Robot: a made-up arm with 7 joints. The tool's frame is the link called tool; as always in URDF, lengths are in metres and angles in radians. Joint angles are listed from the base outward. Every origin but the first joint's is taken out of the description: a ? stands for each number. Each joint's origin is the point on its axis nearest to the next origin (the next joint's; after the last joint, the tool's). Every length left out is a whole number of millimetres.
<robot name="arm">
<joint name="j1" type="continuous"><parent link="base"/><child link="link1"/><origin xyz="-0.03 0.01 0.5" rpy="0 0 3.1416"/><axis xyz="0 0 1"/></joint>
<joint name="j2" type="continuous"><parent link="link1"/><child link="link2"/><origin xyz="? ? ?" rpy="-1.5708 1.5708 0"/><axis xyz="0 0 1"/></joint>
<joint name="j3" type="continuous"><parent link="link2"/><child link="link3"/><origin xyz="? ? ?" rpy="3.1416 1.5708 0"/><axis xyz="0 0 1"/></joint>
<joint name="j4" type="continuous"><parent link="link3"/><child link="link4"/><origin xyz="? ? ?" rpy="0 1.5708 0"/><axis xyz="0 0 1"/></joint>
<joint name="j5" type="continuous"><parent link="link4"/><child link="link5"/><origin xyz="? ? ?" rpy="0 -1.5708 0"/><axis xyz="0 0 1"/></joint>
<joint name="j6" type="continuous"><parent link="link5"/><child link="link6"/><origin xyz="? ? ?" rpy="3.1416 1.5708 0"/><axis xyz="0 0 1"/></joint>
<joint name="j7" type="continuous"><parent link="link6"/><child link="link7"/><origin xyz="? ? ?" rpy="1.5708 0 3.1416"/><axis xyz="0 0 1"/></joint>
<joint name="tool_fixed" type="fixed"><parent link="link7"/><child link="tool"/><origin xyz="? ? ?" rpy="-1.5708 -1.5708 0"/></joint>
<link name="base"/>
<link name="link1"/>
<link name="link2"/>
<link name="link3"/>
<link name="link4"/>
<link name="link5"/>
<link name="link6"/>
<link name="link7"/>
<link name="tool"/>
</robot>
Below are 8 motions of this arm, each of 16 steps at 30 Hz.
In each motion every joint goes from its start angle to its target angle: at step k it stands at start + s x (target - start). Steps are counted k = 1, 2, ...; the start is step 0. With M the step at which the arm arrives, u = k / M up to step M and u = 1 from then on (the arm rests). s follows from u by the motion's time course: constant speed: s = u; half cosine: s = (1 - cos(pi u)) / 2; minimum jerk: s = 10 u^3 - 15 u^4 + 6 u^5.
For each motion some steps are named. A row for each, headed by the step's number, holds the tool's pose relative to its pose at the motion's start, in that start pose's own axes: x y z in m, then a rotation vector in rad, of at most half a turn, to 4 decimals.
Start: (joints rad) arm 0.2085 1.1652 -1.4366 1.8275 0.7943 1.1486 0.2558
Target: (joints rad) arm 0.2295 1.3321 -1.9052 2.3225 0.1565 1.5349 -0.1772
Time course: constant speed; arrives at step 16
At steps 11, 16:
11: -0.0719 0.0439 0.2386 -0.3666 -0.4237 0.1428
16: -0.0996 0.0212 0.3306 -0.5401 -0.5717 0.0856

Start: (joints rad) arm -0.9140 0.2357 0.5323 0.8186 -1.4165 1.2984 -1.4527
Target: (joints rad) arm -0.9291 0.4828 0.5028 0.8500 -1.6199 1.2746 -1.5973
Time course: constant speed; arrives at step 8
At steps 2, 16:
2: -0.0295 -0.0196 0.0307 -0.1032 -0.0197 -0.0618
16: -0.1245 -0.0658 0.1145 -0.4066 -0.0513 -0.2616

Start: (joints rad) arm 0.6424 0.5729 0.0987 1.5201 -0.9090 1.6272 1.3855
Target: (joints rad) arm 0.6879 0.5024 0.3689 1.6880 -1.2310 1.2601 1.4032
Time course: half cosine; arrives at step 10
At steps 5, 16:
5: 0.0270 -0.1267 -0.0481 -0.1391 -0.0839 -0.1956
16: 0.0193 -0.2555 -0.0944 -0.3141 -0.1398 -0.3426

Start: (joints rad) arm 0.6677 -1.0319 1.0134 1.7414 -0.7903 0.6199 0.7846
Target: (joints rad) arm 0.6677 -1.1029 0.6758 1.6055 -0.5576 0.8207 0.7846
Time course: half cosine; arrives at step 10
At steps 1, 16:
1: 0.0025 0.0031 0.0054 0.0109 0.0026 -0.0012
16: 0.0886 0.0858 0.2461 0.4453 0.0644 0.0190

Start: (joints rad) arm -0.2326 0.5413 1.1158 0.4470 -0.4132 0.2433 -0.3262
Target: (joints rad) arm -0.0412 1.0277 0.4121 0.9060 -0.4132 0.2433 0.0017
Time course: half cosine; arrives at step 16
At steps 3, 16:
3: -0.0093 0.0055 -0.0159 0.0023 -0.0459 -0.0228
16: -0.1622 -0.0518 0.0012 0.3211 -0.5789 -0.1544

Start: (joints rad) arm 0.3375 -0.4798 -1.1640 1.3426 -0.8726 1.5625 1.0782
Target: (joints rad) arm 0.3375 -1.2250 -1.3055 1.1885 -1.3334 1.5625 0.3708
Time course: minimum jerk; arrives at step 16
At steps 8, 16:
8: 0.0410 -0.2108 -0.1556 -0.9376 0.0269 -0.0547
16: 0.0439 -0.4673 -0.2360 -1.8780 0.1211 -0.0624

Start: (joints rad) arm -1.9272 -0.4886 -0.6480 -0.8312 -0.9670 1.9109 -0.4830
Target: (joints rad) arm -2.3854 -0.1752 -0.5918 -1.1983 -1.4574 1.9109 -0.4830
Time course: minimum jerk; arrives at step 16
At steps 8, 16:
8: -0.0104 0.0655 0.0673 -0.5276 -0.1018 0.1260
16: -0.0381 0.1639 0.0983 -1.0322 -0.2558 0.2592

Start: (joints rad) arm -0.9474 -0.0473 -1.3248 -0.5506 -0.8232 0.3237 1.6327
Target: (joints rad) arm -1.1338 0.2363 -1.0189 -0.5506 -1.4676 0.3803 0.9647
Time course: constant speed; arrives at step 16
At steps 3, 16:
3: 0.0226 0.0467 0.0044 -0.1232 -0.0237 0.1366
16: 0.0662 0.2623 0.0264 -0.6501 -0.3423 0.6560

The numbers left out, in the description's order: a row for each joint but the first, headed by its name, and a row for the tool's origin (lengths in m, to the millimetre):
j2: 0.02 0.03 0
j3: -0.35 0.03 0
j4: 0.06 -0.02 0
j5: -0.52 0.02 0
j6: -0.09 0 0
j7: -0.18 0.05 0
tool: -0.02 0 0

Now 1 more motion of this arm.
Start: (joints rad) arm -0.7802 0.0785 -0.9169 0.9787 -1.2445 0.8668 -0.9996
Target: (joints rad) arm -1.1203 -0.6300 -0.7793 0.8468 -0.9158 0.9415 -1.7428
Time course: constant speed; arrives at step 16
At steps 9, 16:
9: 0.0073 0.2810 -0.0832 -0.6428 0.0011 0.0971
16: 0.0539 0.4696 -0.2518 -1.1217 0.0549 0.2258

